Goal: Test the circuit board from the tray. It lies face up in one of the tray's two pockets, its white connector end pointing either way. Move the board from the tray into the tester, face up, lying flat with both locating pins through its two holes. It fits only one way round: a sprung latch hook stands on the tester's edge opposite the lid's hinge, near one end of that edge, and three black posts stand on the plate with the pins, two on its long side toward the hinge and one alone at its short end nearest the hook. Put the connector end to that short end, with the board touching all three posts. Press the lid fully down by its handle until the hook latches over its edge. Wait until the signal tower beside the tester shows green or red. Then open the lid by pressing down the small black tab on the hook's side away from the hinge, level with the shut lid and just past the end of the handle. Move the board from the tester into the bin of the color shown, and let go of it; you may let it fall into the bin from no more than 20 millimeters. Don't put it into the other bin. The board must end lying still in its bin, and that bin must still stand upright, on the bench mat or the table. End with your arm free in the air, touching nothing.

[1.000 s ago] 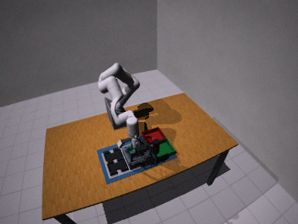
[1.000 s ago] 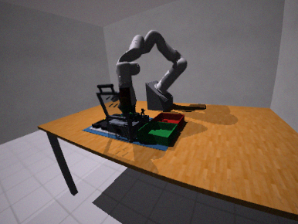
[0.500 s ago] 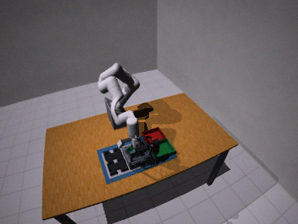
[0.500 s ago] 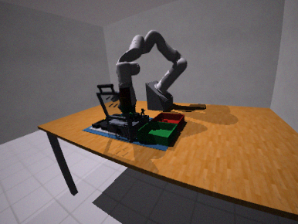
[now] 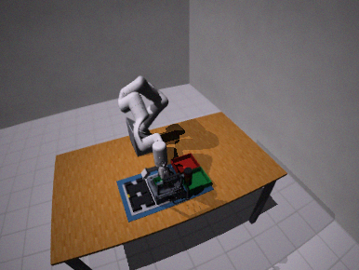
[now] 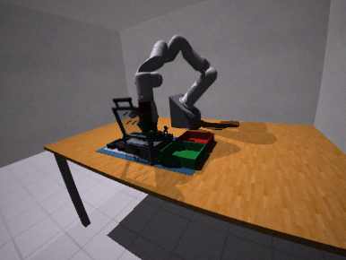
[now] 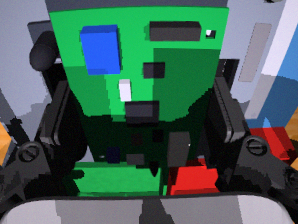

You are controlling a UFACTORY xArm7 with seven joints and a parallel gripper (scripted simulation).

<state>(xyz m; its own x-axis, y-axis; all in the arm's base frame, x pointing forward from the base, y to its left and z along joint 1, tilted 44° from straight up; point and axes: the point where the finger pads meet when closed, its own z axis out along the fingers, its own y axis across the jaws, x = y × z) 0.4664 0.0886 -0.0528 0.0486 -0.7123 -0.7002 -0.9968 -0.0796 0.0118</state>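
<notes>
My gripper is now right at the green circuit board. Round my hand: grey tester plate: 10 mm ahead, 10 mm to the left, 10 mm below; then tester lid: 120 mm ahead, 10 mm to the left, 100 mm above; then green bin: 40 mm ahead, 200 mm to the left, 70 mm below.
</notes>
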